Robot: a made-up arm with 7 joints.
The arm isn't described. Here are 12 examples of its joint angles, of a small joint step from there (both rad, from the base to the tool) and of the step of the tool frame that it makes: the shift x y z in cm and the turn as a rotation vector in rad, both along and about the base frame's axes.
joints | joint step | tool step
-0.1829 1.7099 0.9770 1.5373 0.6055 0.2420 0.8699 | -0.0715 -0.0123 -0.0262 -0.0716 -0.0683 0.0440 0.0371 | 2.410 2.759 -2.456 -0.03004 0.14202 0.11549
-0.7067 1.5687 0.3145 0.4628 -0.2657 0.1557 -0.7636 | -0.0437 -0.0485 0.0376 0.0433 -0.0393 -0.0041 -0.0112 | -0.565 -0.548 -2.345 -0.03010 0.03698 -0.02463
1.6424 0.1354 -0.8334 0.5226 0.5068 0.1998 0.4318 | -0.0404 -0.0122 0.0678 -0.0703 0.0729 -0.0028 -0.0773 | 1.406 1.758 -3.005 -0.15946 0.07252 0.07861
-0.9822 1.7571 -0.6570 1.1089 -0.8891 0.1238 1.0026 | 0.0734 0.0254 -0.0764 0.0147 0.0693 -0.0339 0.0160 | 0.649 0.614 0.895 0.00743 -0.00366 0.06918
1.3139 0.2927 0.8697 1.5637 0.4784 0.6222 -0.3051 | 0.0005 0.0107 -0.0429 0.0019 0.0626 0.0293 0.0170 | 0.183 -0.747 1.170 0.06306 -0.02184 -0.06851
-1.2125 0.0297 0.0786 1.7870 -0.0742 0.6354 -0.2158 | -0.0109 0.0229 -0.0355 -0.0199 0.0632 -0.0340 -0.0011 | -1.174 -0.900 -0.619 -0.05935 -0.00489 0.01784
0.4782 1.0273 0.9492 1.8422 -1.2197 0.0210 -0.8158 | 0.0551 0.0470 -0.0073 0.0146 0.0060 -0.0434 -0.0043 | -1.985 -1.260 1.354 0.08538 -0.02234 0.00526
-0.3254 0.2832 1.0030 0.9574 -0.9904 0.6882 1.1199 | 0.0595 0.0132 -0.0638 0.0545 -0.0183 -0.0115 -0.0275 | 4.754 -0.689 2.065 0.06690 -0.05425 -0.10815
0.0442 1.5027 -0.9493 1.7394 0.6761 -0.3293 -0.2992 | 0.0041 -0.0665 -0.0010 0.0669 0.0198 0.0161 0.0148 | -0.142 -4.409 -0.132 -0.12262 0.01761 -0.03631
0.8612 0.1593 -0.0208 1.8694 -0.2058 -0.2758 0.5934 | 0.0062 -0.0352 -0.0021 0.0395 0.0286 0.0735 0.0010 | -1.510 -0.697 0.610 -0.04716 0.02679 -0.04582
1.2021 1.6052 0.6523 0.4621 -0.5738 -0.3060 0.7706 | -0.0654 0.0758 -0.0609 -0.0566 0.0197 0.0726 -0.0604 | -0.757 -0.329 0.892 -0.06844 0.04886 0.11366
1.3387 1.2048 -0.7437 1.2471 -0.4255 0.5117 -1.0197 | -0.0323 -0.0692 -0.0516 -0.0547 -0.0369 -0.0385 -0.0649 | 2.809 -0.914 -3.652 0.06124 0.04901 -0.03426
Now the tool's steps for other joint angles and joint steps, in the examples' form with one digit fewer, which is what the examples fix.
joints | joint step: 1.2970 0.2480 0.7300 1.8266 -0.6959 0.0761 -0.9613 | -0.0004 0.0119 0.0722 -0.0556 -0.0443 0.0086 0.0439
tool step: 0.38 2.53 -1.67 -0.0794 0.0808 0.0036
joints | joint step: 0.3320 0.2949 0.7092 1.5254 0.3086 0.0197 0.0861 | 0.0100 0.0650 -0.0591 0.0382 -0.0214 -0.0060 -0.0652
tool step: 0.49 -1.16 3.12 0.0928 -0.0153 0.0355
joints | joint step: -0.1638 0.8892 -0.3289 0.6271 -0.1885 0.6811 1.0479 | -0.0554 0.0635 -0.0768 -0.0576 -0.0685 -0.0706 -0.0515
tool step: -3.99 2.36 -0.10 0.1012 0.1427 -0.1469
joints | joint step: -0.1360 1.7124 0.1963 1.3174 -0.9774 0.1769 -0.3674 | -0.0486 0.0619 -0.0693 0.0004 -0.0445 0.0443 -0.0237
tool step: 0.61 -0.30 -2.93 0.1221 0.0791 -0.0003
